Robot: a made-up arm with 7 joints. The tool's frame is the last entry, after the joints. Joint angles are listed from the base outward.
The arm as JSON. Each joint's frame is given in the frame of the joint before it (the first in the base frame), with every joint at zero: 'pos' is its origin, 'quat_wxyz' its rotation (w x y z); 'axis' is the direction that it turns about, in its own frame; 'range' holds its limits. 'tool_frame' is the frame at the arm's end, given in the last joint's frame.
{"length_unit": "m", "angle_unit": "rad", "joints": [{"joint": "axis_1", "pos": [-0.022, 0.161, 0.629], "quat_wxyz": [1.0, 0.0, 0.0, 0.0], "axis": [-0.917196, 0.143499, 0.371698], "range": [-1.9, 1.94]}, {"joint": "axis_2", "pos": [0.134, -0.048, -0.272], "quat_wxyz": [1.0, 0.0, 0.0, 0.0], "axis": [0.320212, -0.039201, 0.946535], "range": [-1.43, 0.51]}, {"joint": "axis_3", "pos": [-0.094, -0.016, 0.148], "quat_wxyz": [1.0, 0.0, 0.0, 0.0], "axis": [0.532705, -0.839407, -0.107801], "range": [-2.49, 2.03]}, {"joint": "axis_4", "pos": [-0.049, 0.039, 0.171], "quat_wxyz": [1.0, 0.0, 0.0, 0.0], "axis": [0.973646, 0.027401, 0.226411], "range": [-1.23, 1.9]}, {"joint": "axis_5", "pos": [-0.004, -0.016, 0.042], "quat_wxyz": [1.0, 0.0, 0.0, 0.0], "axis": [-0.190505, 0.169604, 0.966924], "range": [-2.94, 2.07]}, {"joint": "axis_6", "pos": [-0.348, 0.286, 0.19], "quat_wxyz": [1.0, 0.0, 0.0, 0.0], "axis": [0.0, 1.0, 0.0], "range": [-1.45, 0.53]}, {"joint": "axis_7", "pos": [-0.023, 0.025, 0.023], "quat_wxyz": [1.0, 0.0, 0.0, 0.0], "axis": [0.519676, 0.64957, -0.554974], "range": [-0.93, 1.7]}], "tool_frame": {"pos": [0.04, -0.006, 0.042], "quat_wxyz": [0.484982, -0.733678, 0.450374, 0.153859]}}
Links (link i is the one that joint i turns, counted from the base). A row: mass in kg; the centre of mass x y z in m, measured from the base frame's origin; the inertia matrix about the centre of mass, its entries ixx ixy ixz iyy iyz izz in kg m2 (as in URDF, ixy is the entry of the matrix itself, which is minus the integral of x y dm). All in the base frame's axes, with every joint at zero. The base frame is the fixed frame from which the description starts. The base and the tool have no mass.
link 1: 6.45; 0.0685 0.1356 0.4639; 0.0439 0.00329 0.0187 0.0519 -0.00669 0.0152
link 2: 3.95; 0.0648 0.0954 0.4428; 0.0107 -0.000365 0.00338 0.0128 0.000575 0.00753
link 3: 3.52; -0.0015 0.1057 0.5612; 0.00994 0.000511 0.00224 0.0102 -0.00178 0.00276
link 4: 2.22; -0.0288 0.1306 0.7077; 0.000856 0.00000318 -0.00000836 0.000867 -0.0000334 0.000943
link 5: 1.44; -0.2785 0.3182 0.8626; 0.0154 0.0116 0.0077 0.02 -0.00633 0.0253
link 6: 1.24; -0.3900 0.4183 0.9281; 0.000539 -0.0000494 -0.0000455 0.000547 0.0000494 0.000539
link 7: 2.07; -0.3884 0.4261 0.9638; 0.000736 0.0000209 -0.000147 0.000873 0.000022 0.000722
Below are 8 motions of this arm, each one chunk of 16 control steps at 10 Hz.
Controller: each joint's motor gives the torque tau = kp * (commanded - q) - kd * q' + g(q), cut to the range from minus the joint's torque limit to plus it. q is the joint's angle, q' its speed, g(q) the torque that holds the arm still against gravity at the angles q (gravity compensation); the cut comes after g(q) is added. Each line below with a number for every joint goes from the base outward.
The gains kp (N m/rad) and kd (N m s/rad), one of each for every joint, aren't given. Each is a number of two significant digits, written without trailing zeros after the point. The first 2 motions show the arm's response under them.
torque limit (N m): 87 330 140 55 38 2.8 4
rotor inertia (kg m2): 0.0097 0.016 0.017 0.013 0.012 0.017 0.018
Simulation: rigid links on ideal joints. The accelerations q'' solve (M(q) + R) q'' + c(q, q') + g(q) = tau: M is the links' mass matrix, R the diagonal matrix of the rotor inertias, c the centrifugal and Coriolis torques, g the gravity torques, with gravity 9.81 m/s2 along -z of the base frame. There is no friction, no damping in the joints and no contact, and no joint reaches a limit. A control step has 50 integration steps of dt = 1/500 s. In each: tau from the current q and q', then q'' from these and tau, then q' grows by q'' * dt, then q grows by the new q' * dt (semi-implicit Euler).
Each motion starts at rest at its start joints. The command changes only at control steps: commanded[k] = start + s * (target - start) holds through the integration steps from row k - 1 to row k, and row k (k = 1, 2, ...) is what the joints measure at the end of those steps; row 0 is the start. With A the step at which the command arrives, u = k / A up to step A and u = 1 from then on. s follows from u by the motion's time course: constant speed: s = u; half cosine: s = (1 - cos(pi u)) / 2; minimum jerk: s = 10 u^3 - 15 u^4 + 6 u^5; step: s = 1 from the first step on.
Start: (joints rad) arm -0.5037 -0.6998 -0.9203 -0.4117 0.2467 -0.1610 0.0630
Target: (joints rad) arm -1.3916 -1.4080 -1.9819 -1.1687 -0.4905 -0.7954 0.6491
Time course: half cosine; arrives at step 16
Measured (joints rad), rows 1 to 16:
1: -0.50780 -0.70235 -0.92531 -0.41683 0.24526 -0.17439 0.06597
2: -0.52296 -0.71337 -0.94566 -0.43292 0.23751 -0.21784 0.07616
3: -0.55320 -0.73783 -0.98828 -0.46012 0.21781 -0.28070 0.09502
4: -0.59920 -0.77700 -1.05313 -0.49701 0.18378 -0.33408 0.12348
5: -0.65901 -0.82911 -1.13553 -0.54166 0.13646 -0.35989 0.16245
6: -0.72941 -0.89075 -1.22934 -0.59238 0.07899 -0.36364 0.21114
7: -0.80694 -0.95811 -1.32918 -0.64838 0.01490 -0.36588 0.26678
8: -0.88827 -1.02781 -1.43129 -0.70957 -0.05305 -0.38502 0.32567
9: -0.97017 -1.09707 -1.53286 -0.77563 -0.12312 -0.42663 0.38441
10: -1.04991 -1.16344 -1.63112 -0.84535 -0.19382 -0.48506 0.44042
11: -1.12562 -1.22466 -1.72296 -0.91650 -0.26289 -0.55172 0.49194
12: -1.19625 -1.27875 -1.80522 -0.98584 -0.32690 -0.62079 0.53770
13: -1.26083 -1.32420 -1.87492 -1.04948 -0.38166 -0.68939 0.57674
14: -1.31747 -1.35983 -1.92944 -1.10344 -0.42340 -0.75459 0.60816
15: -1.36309 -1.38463 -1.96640 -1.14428 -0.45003 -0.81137 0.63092
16: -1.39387 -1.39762 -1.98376 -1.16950 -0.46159 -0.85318 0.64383
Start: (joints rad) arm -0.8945 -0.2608 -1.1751 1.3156 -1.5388 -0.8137 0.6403
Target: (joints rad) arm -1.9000 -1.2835 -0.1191 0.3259 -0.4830 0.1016 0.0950
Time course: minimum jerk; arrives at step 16
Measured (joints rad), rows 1 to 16:
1: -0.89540 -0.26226 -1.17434 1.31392 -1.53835 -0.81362 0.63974
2: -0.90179 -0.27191 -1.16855 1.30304 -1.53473 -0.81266 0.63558
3: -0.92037 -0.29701 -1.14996 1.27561 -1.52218 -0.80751 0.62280
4: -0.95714 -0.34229 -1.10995 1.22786 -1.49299 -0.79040 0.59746
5: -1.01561 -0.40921 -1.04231 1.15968 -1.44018 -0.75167 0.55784
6: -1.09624 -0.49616 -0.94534 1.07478 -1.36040 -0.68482 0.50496
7: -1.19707 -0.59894 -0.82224 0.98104 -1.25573 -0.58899 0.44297
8: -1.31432 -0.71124 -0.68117 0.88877 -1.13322 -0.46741 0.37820
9: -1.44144 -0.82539 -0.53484 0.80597 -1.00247 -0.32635 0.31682
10: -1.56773 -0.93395 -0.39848 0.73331 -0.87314 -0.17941 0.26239
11: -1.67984 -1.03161 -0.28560 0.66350 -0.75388 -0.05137 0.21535
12: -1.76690 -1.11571 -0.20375 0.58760 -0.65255 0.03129 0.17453
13: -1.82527 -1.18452 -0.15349 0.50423 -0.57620 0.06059 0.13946
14: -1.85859 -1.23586 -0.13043 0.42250 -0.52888 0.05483 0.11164
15: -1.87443 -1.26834 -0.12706 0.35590 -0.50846 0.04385 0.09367
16: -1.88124 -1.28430 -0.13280 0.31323 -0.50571 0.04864 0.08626
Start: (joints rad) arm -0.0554 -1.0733 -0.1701 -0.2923 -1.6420 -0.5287 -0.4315
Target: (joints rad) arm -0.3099 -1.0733 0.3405 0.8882 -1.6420 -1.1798 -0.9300
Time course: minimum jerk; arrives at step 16
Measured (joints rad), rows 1 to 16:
1: -0.05553 -1.07339 -0.16983 -0.29161 -1.64168 -0.53081 -0.43237
2: -0.05647 -1.07390 -0.16757 -0.28646 -1.63965 -0.54572 -0.43826
3: -0.05946 -1.07487 -0.15973 -0.27030 -1.63499 -0.58698 -0.45401
4: -0.06600 -1.07604 -0.14222 -0.23581 -1.62806 -0.65753 -0.48193
5: -0.07754 -1.07711 -0.11213 -0.17707 -1.62040 -0.74548 -0.52132
6: -0.09519 -1.07790 -0.06853 -0.09122 -1.61403 -0.83058 -0.56917
7: -0.11936 -1.07822 -0.01250 0.02079 -1.61061 -0.89476 -0.62133
8: -0.14942 -1.07780 0.05313 0.15412 -1.61101 -0.93010 -0.67369
9: -0.18353 -1.07632 0.12398 0.30078 -1.61527 -0.94046 -0.72301
10: -0.21875 -1.07368 0.19445 0.45070 -1.62274 -0.93662 -0.76711
11: -0.25164 -1.07024 0.25845 0.59299 -1.63219 -0.92971 -0.80464
12: -0.27926 -1.06682 0.31038 0.71716 -1.64200 -0.92765 -0.83511
13: -0.29998 -1.06435 0.34628 0.81461 -1.65061 -0.93546 -0.85891
14: -0.31358 -1.06338 0.36480 0.88027 -1.65699 -0.95634 -0.87720
15: -0.32079 -1.06400 0.36771 0.91404 -1.66062 -0.99182 -0.89151
16: -0.32283 -1.06599 0.35962 0.92141 -1.66125 -1.04193 -0.90389

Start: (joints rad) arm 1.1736 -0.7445 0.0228 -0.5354 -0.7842 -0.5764 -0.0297
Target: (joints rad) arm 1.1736 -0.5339 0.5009 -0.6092 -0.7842 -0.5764 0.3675
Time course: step
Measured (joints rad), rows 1 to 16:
1: 1.17977 -0.64434 0.35783 -0.68675 -0.86409 -0.69044 0.10911
2: 1.18303 -0.56747 0.48319 -0.64516 -0.82853 -0.73548 0.30620
3: 1.17843 -0.53011 0.52083 -0.56688 -0.77801 -0.59796 0.37490
4: 1.17246 -0.51533 0.53023 -0.52344 -0.75219 -0.45135 0.38689
5: 1.16671 -0.51478 0.52512 -0.52038 -0.75095 -0.40480 0.38512
6: 1.16350 -0.52196 0.51361 -0.54435 -0.76341 -0.44679 0.37730
7: 1.16426 -0.53063 0.50253 -0.57833 -0.77866 -0.52287 0.36793
8: 1.16848 -0.53680 0.49560 -0.60840 -0.78937 -0.58991 0.36168
9: 1.17401 -0.53930 0.49329 -0.62682 -0.79298 -0.62889 0.35994
10: 1.17842 -0.53893 0.49430 -0.63243 -0.79096 -0.63819 0.36137
11: 1.18025 -0.53711 0.49690 -0.62860 -0.78663 -0.62572 0.36404
12: 1.17944 -0.53506 0.49965 -0.62030 -0.78290 -0.60305 0.36652
13: 1.17697 -0.53351 0.50167 -0.61187 -0.78118 -0.58067 0.36814
14: 1.17412 -0.53273 0.50264 -0.60592 -0.78142 -0.56511 0.36879
15: 1.17194 -0.53264 0.50269 -0.60326 -0.78277 -0.55843 0.36871
16: 1.17094 -0.53298 0.50218 -0.60339 -0.78427 -0.55934 0.36824

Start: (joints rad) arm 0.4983 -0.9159 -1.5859 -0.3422 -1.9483 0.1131 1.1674
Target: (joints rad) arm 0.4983 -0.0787 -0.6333 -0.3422 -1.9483 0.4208 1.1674
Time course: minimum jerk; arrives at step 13
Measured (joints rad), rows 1 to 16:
1: 0.49924 -0.91388 -1.58406 -0.34280 -1.94866 0.11250 1.16786
2: 0.50430 -0.90071 -1.57115 -0.34619 -1.95045 0.10931 1.17062
3: 0.51297 -0.86684 -1.53429 -0.35223 -1.95297 0.10496 1.17601
4: 0.52150 -0.80742 -1.46409 -0.35781 -1.95534 0.10651 1.18111
5: 0.52588 -0.72319 -1.35930 -0.35916 -1.95769 0.12248 1.18195
6: 0.52314 -0.61916 -1.22695 -0.35476 -1.95954 0.15642 1.17671
7: 0.51290 -0.50301 -1.07922 -0.34596 -1.95864 0.20452 1.16694
8: 0.49898 -0.38460 -0.93059 -0.33490 -1.95403 0.26012 1.15610
9: 0.48639 -0.27536 -0.79645 -0.32311 -1.94839 0.31936 1.14712
10: 0.47704 -0.18588 -0.69070 -0.31218 -1.94511 0.37920 1.14120
11: 0.47058 -0.12323 -0.62221 -0.30384 -1.94585 0.43220 1.13806
12: 0.46697 -0.08899 -0.59233 -0.29970 -1.95033 0.46785 1.13734
13: 0.46766 -0.07766 -0.59369 -0.30163 -1.95663 0.47900 1.13983
14: 0.47441 -0.07753 -0.61099 -0.31107 -1.96148 0.46698 1.14704
15: 0.48583 -0.07952 -0.62904 -0.32546 -1.95996 0.44142 1.15786
16: 0.49780 -0.08013 -0.64061 -0.34001 -1.95223 0.41489 1.16848

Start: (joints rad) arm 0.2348 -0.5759 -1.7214 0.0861 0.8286 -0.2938 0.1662
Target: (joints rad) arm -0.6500 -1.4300 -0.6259 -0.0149 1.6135 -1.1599 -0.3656
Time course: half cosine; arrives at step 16
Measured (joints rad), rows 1 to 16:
1: 0.23349 -0.58115 -1.71607 0.08218 0.82891 -0.28901 0.16387
2: 0.22660 -0.59850 -1.69655 0.07067 0.83172 -0.27485 0.15432
3: 0.20834 -0.62985 -1.65755 0.05388 0.84160 -0.26046 0.13447
4: 0.17395 -0.67513 -1.59721 0.03617 0.86369 -0.26587 0.10396
5: 0.12084 -0.73323 -1.51692 0.02154 0.90192 -0.30852 0.06331
6: 0.04907 -0.80210 -1.42056 0.01265 0.95795 -0.39327 0.01410
7: -0.03873 -0.87884 -1.31353 0.01047 1.03083 -0.51018 -0.04044
8: -0.13781 -0.95997 -1.20174 0.01444 1.11721 -0.64065 -0.09591
9: -0.24177 -1.04194 -1.09087 0.02262 1.21173 -0.76749 -0.14841
10: -0.34340 -1.12156 -0.98580 0.03200 1.30764 -0.88147 -0.19609
11: -0.43593 -1.19614 -0.89003 0.03935 1.39777 -0.98022 -0.23888
12: -0.51419 -1.26337 -0.80581 0.04225 1.47581 -1.06337 -0.27720
13: -0.57524 -1.32110 -0.73489 0.03990 1.53740 -1.12941 -0.31085
14: -0.61820 -1.36727 -0.67937 0.03307 1.58074 -1.17613 -0.33868
15: -0.64366 -1.39999 -0.64175 0.02366 1.60638 -1.20245 -0.35891
16: -0.65300 -1.41766 -0.62440 0.01403 1.61639 -1.20914 -0.36985

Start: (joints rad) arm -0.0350 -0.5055 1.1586 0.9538 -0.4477 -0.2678 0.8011
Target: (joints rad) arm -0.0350 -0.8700 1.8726 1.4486 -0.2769 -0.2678 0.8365
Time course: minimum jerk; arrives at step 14
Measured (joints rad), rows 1 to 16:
1: -0.03496 -0.50614 1.15945 0.95451 -0.44844 -0.26669 0.80085
2: -0.03484 -0.51047 1.16565 0.95914 -0.45253 -0.25947 0.79945
3: -0.03506 -0.52218 1.18445 0.97120 -0.45964 -0.24250 0.79701
4: -0.03605 -0.54373 1.22269 0.99336 -0.46567 -0.22077 0.79472
5: -0.03783 -0.57554 1.28402 1.02719 -0.46509 -0.20614 0.79364
6: -0.04003 -0.61615 1.36759 1.07281 -0.45362 -0.20950 0.79427
7: -0.04234 -0.66279 1.46823 1.12845 -0.42960 -0.23437 0.79694
8: -0.04469 -0.71182 1.57741 1.19074 -0.39426 -0.27537 0.80209
9: -0.04691 -0.75909 1.68463 1.25567 -0.35129 -0.32111 0.81000
10: -0.04793 -0.80040 1.77905 1.31924 -0.30625 -0.35898 0.82018
11: -0.04591 -0.83240 1.85149 1.37740 -0.26554 -0.37921 0.83089
12: -0.03949 -0.85349 1.89664 1.42576 -0.23505 -0.37746 0.83944
13: -0.02950 -0.86422 1.91462 1.46010 -0.21879 -0.35605 0.84351
14: -0.01915 -0.86743 1.91130 1.47819 -0.21814 -0.32268 0.84245
15: -0.01253 -0.86760 1.89687 1.48165 -0.23126 -0.28636 0.83772
16: -0.01232 -0.86739 1.88056 1.47489 -0.25116 -0.25601 0.83263

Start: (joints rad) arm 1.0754 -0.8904 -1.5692 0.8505 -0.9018 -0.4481 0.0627
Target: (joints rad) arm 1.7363 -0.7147 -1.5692 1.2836 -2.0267 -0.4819 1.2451
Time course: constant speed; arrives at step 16
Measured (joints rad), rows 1 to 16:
1: 1.09769 -0.88193 -1.56206 0.86481 -0.92798 -0.46243 0.10133
2: 1.13198 -0.87110 -1.55697 0.88699 -0.97183 -0.47876 0.17130
3: 1.17111 -0.86027 -1.55713 0.91139 -1.02940 -0.48548 0.24714
4: 1.21241 -0.84986 -1.56196 0.93548 -1.09715 -0.48320 0.32129
5: 1.25456 -0.83966 -1.56911 0.95883 -1.17104 -0.47853 0.39407
6: 1.29671 -0.82938 -1.57582 0.98227 -1.24714 -0.47670 0.46685
7: 1.33835 -0.81889 -1.58002 1.00698 -1.32251 -0.47845 0.54033
8: 1.37941 -0.80822 -1.58091 1.03375 -1.39570 -0.48126 0.61446
9: 1.42012 -0.79743 -1.57902 1.06252 -1.46660 -0.48226 0.68883
10: 1.46083 -0.78659 -1.57578 1.09244 -1.53597 -0.48053 0.76306
11: 1.50175 -0.77570 -1.57280 1.12235 -1.60481 -0.47748 0.83704
12: 1.54289 -0.76476 -1.57118 1.15132 -1.67388 -0.47557 0.91090
13: 1.58410 -0.75376 -1.57115 1.17906 -1.74354 -0.47655 0.98491
14: 1.62523 -0.74273 -1.57215 1.20589 -1.81372 -0.48040 1.05922
15: 1.66624 -0.73172 -1.57325 1.23249 -1.88417 -0.48558 1.13373
16: 1.70723 -0.72075 -1.57374 1.25944 -1.95468 -0.49004 1.20816

